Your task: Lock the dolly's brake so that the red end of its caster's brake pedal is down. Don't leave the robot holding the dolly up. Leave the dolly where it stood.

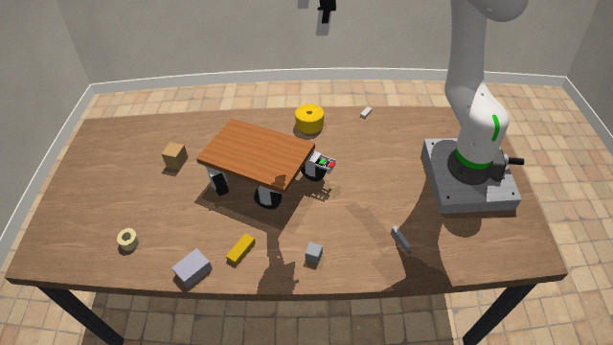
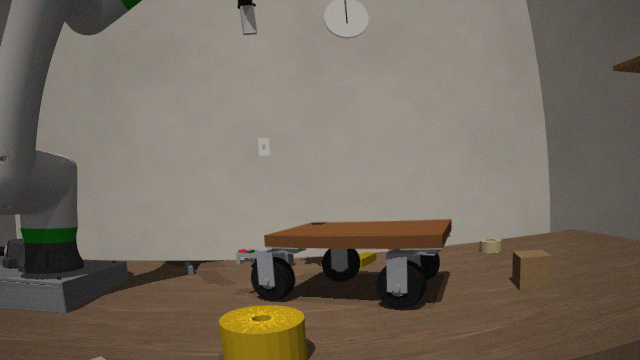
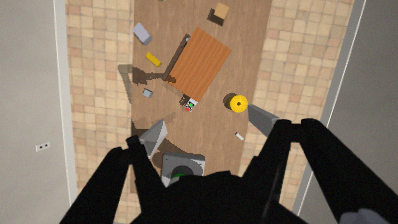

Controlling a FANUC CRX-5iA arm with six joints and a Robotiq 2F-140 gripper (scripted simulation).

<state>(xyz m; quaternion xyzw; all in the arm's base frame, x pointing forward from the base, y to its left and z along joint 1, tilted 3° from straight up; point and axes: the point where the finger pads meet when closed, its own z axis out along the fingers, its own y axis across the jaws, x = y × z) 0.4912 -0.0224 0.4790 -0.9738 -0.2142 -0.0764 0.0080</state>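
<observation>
Now: the brake pedal 44 cm below my hand, 6 cm to the left of it and 5 cm behind it. From my hand the other things lie so: grey bar (51 cm below, 27 cm behind, 26 cm to the left); grey cube (51 cm below, 33 cm to the left, 4 cm behind); tan cube (49 cm below, 48 cm ahead, 2 cm to the left).
</observation>
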